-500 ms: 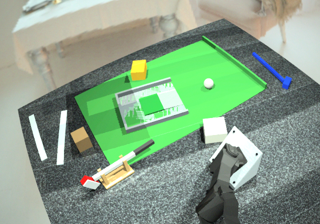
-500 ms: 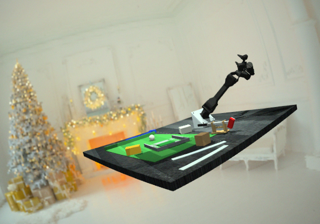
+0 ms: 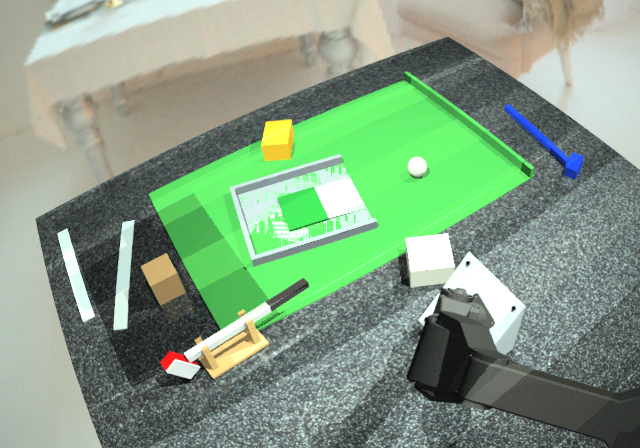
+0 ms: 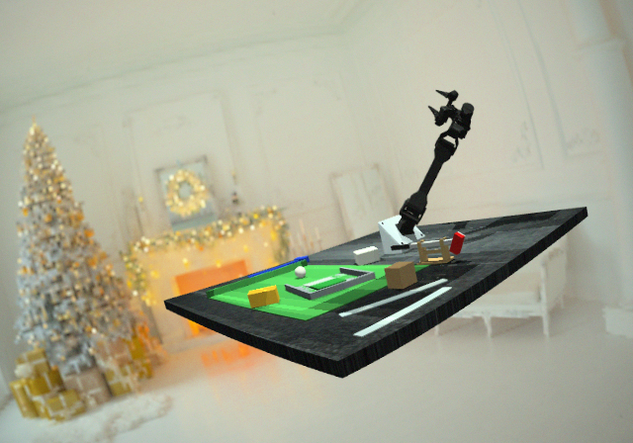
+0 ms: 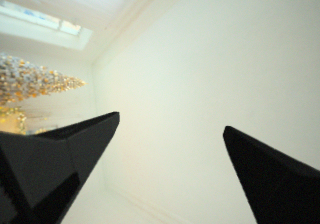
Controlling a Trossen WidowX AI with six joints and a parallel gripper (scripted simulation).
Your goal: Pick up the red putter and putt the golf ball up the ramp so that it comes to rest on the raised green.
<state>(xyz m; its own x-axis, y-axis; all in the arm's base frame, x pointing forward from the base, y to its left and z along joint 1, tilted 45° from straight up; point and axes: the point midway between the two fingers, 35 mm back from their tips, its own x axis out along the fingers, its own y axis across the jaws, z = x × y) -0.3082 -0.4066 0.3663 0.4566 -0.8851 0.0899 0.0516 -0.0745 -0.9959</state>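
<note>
The white cube is 570 mm below my gripper tip, 560 mm ahead of it and 30 mm to the left of it. Also, from my gripper tip: white golf ball: 800 mm ahead, 570 mm below, 70 mm to the right; red putter: 550 mm ahead, 530 mm below, 410 mm to the left; wooden putter stand: 560 mm below, 550 mm ahead, 420 mm to the left.
</note>
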